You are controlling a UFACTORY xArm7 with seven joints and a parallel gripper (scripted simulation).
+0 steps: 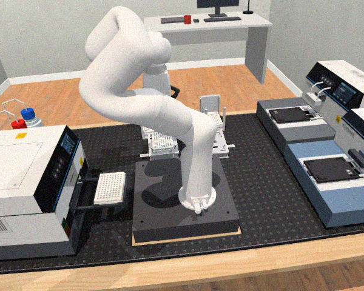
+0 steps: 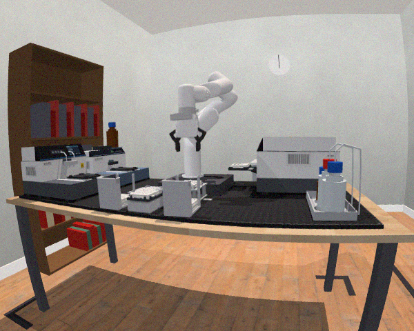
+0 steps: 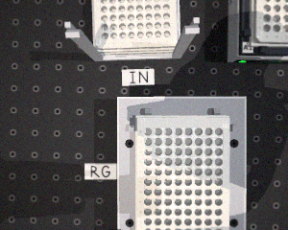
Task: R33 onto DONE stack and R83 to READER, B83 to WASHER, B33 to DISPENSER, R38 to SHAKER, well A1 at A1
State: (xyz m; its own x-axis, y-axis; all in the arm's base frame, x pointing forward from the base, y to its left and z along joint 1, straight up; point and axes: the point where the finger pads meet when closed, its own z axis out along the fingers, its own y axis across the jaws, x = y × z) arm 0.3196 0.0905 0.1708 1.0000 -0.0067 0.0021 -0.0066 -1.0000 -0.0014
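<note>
My gripper is now 17 cm above the regrip nest. The rest, counted from my hand: DONE label (26 cm to the right, 22 cm below, 10 cm ahead); RG label (22 cm below, 8 cm to the left); N6 label (30 cm to the right, 22 cm below, 1 cm behind).
</note>
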